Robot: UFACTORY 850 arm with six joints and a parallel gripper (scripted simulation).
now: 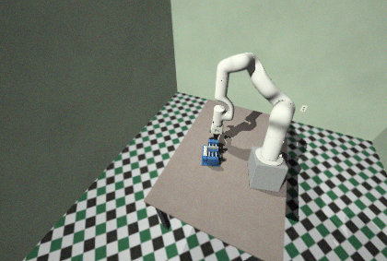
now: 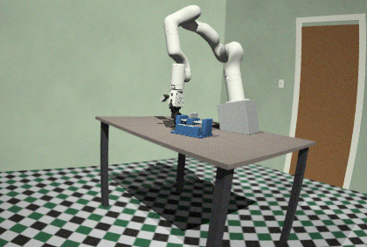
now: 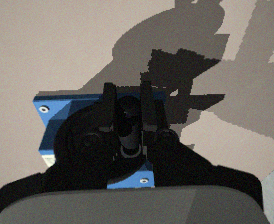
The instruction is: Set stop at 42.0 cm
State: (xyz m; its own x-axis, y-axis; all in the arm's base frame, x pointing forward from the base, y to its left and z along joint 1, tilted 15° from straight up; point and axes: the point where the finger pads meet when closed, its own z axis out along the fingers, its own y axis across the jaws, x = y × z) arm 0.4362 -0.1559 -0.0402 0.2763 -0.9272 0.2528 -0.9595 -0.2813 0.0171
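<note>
My gripper is now 1 cm past the stop block and 15 cm to the right of it.
</note>
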